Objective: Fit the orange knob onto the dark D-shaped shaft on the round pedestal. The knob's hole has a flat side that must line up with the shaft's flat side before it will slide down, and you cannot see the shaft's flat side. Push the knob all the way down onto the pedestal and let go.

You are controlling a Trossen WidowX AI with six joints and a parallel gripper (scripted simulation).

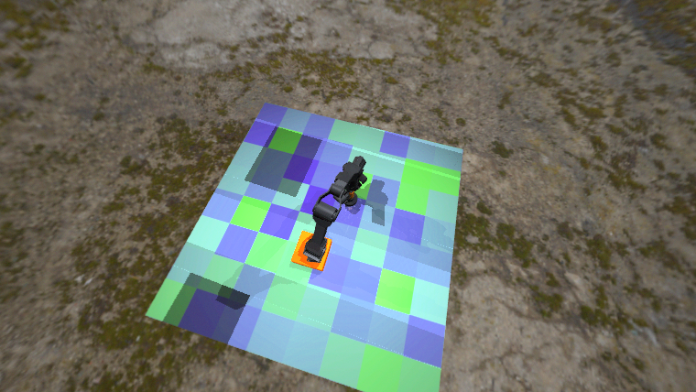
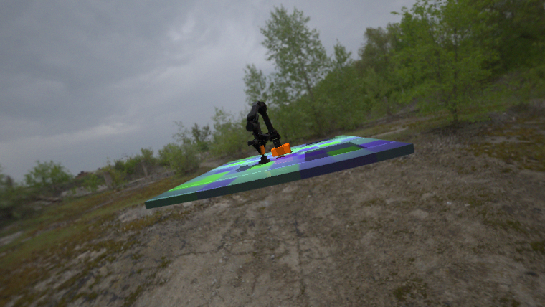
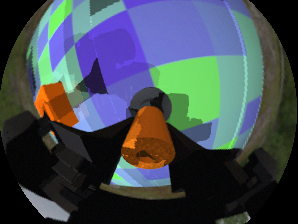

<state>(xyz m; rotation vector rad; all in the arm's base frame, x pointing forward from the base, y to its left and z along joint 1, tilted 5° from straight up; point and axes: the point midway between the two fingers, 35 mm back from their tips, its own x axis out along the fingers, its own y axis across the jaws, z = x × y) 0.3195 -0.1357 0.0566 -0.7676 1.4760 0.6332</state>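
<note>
Right now the orange knob is 2 cm above my gripper tip. The rest, counted from my gripper tip: round pedestal (4 cm below).
</note>
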